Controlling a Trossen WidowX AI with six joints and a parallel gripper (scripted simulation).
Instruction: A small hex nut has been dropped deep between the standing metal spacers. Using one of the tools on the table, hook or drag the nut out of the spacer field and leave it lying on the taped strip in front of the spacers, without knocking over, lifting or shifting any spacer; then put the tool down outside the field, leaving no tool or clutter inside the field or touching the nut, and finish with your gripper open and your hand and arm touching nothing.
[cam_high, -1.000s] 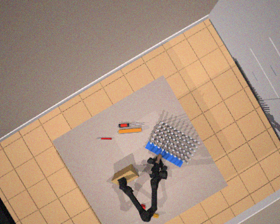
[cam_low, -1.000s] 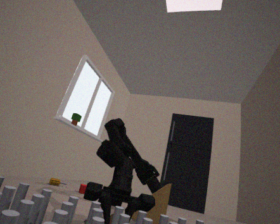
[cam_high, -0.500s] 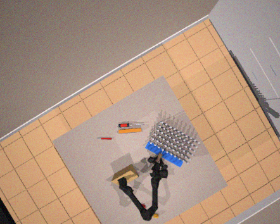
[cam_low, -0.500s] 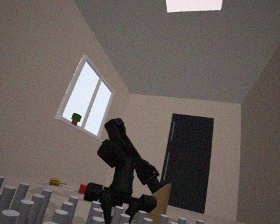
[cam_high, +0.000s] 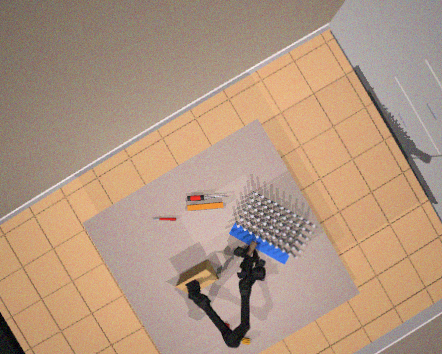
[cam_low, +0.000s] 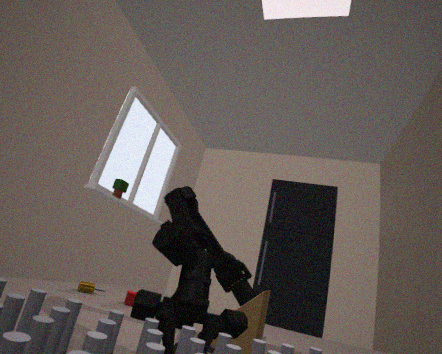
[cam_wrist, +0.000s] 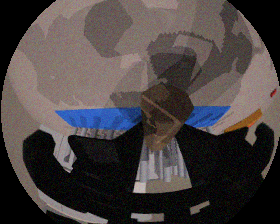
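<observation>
The blue taped strip is 60 mm ahead of my gripper tip, 10 mm to the right of it and 30 mm below it. Also, from my gripper tip: hook tool (80 mm ahead, 50 mm to the left); red cube (380 mm behind, 380 mm to the right, 10 mm below); orange bar (140 mm behind, 360 mm to the left, 10 mm below).
</observation>
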